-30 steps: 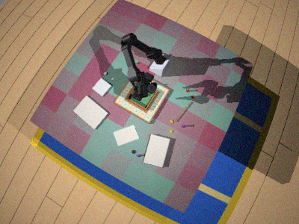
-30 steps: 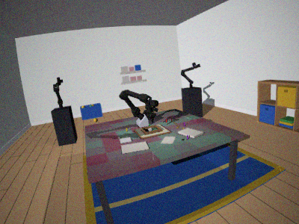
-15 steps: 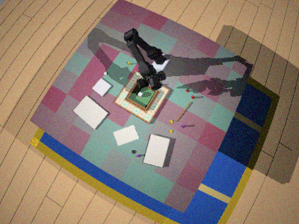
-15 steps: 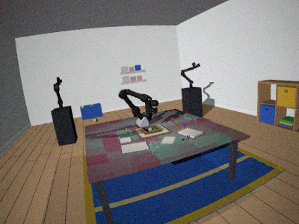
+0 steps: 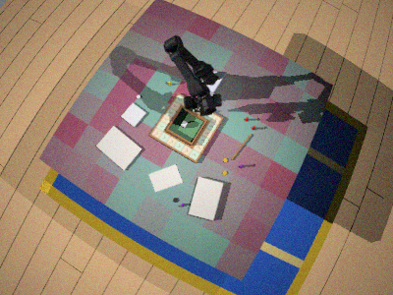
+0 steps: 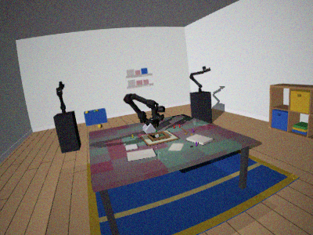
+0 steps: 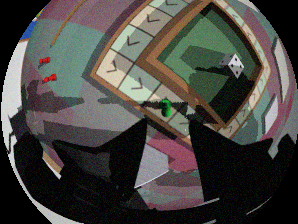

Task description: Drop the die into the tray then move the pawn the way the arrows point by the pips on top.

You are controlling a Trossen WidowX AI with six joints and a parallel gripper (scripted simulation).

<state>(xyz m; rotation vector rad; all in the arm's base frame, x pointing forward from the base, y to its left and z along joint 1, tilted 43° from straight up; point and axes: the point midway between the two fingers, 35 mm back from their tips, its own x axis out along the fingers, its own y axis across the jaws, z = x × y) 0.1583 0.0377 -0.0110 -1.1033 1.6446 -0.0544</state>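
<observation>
My gripper tip is 4 cm above the green pawn. Round my gripper tip: green dice tray 11 cm ahead, 2 cm to the right, 6 cm below; then white die 11 cm ahead, 3 cm to the right, 4 cm below; then yellow pawn 5 cm behind, 24 cm to the right, 5 cm below.
</observation>
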